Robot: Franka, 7 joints.
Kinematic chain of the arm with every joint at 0, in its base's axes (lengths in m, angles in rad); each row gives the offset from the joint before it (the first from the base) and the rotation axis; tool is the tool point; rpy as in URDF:
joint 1: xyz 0 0 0.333 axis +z
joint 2: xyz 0 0 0 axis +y
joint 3: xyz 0 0 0.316 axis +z
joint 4: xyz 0.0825 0 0 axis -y
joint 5: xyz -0.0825 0 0.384 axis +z
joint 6: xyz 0 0 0 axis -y
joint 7: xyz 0.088 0 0 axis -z
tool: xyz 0 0 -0.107 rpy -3.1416 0 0
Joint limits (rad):
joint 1: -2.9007..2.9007
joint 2: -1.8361..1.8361
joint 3: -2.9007..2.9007
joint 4: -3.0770..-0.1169
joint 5: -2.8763..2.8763
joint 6: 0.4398..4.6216
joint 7: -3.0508..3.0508
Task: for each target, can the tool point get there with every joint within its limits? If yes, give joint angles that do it. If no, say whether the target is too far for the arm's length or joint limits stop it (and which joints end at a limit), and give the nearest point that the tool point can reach.
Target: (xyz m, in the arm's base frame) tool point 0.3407 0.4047 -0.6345
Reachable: no: too far | nearest point 0.2823 0.3354 -0.3376 | short by 0.310 m
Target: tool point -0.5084 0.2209 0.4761
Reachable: yes | joints 0.5694 0.1406 2.2012 -2.1461 1.9554 2.5143 -0.7758
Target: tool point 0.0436 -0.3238 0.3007
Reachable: yes | joints -0.3789 0.0538 -0.7081 -2.5630 2.1911 3.8524 0.8275
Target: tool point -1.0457 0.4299 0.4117
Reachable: no: too far | nearest point -0.7915 0.3254 0.3926 | short by 0.275 m
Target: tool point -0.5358 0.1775 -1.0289
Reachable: no: too far | nearest point -0.3840 0.1272 -0.3468 | short by 0.701 m
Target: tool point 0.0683 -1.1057 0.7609
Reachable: no: too far | nearest point 0.0493 -0.7987 0.6421 | short by 0.330 m
